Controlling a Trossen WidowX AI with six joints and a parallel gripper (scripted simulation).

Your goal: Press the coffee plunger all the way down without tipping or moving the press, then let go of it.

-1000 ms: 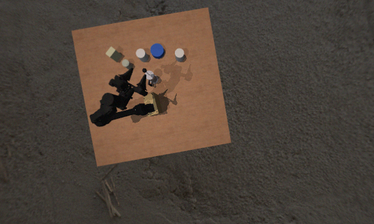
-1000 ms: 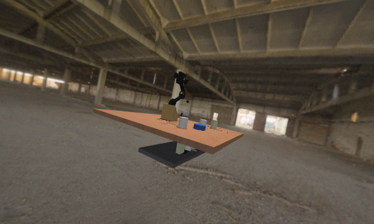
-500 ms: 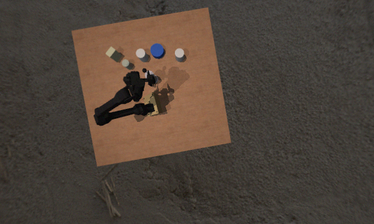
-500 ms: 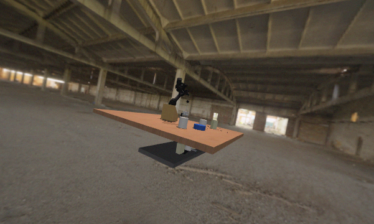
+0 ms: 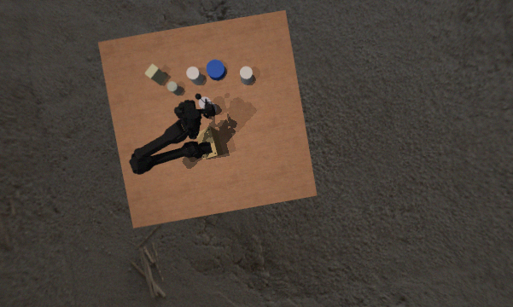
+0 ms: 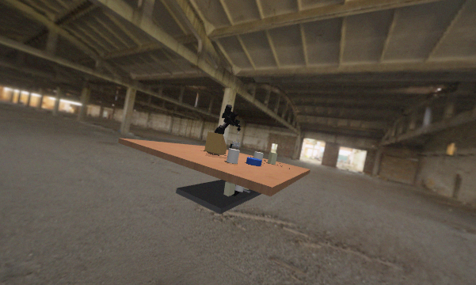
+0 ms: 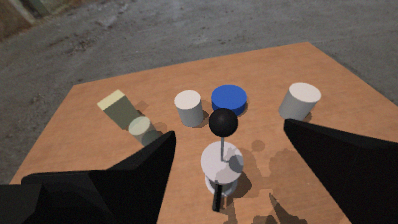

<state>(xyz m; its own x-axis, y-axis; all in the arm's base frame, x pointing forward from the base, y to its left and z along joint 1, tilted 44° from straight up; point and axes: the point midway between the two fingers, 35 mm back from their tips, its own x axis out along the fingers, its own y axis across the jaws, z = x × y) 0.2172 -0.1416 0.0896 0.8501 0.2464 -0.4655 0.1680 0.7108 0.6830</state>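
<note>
Right now my gripper tip is 16 cm above the coffee press and 1 cm short of it. The rest, counted from my gripper tip: flat blue disc: 26 cm below, 26 cm ahead, 10 cm to the right.
</note>
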